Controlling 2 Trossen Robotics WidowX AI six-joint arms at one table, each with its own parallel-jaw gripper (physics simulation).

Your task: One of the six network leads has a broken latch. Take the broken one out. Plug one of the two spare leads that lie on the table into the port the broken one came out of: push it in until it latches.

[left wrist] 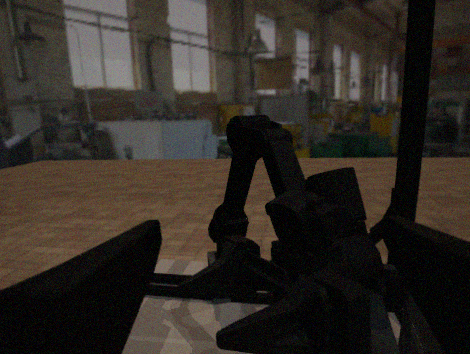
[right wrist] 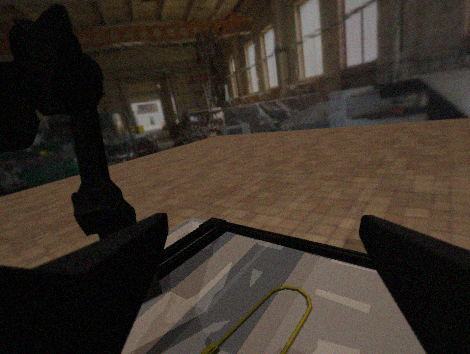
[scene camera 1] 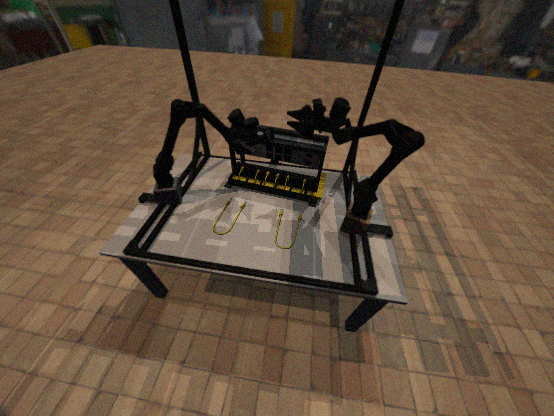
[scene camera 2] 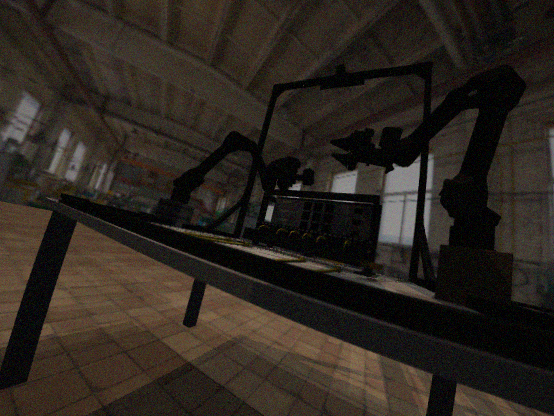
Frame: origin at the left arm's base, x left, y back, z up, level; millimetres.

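Seen in the pictures: left gripper, fingertip midpoint: (left wrist: pixel 271 228) (scene camera 1: pixel 287 117) (scene camera 2: pixel 330 148); right gripper, fingertip midpoint: (left wrist: pixel 194 311) (right wrist: pixel 263 223) (scene camera 1: pixel 262 148) (scene camera 2: pixel 298 167); left arm's base, origin of the base link: (scene camera 1: pixel 359 212) (scene camera 2: pixel 471 251); right arm's base, origin of the base link: (scene camera 1: pixel 165 183) (scene camera 2: pixel 178 202).
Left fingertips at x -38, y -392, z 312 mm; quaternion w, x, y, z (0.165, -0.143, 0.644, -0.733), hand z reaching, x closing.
Pixels of each thing's top centre, then the offset from my left fingertips to it. "pt": a spot on its surface instead. Level surfaces: height alone.
- black patch panel, middle of its top: (scene camera 2: pixel 315 193) (scene camera 1: pixel 276 139) dx -72, dy -79, dz -152 mm
- spare, surface spot: (right wrist: pixel 308 305) pt dx +283, dy +112, dz -410 mm
- grey table top, its level: dz -415 mm
A black patch panel (scene camera 1: pixel 295 149) (scene camera 2: pixel 325 219) stands at the back of the table. Six yellow leads (scene camera 1: pixel 271 180) are plugged in a row along its base. I cannot tell which latch is broken. Two spare yellow leads lie bent in U shapes in front of it, one on the left (scene camera 1: pixel 227 219) and one on the right (scene camera 1: pixel 287 233). The loop of one spare (right wrist: pixel 308 305) shows in the right wrist view. My right gripper (scene camera 1: pixel 244 138) (right wrist: pixel 263 223) is open and empty, above the panel's left end. My left gripper (scene camera 1: pixel 293 119) (scene camera 2: pixel 339 151) is open and empty, high above the panel's right half.
A black frame (scene camera 1: pixel 242 270) runs around the grey table top (scene camera 1: pixel 193 235), with two tall posts (scene camera 1: pixel 189 70) rising at the back. The arm bases stand at the left (scene camera 1: pixel 165 182) and right (scene camera 1: pixel 364 206) edges. The right arm (left wrist: pixel 255 168) fills the left wrist view.
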